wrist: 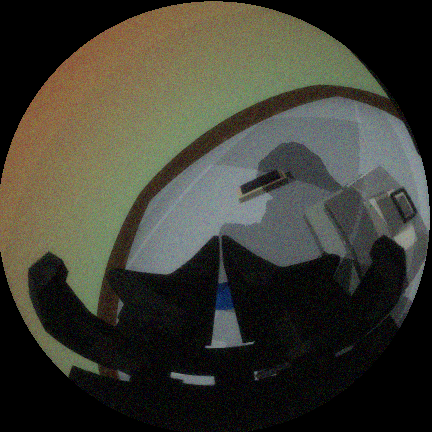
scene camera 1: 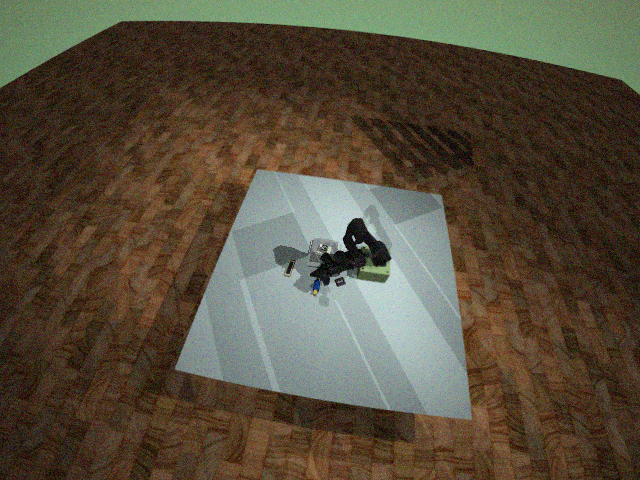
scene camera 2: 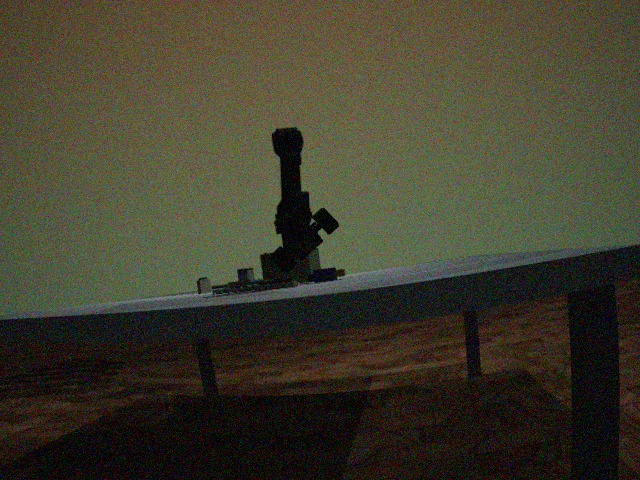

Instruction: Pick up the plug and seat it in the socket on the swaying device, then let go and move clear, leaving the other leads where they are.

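Note:
The blue plug (scene camera 1: 316,285) (scene camera 2: 325,274) (wrist: 224,298) with a yellow tip lies on the grey table (scene camera 1: 375,362). In the wrist view only a strip of it shows through the narrow gap between my fingers, below them. My gripper (scene camera 1: 322,275) (wrist: 219,240) is low over the table just above the plug, with the fingers closed almost together and nothing between the tips. The grey device (scene camera 1: 322,250) with its dark-framed socket (wrist: 404,203) stands just behind the gripper, at the right edge of the wrist view.
A black lead with a cream edge (scene camera 1: 289,268) (wrist: 262,184) lies left of the device. A small dark lead (scene camera 1: 339,281) lies right of the plug. The arm's green base block (scene camera 1: 376,272) stands to the right. Wood floor surrounds the table.

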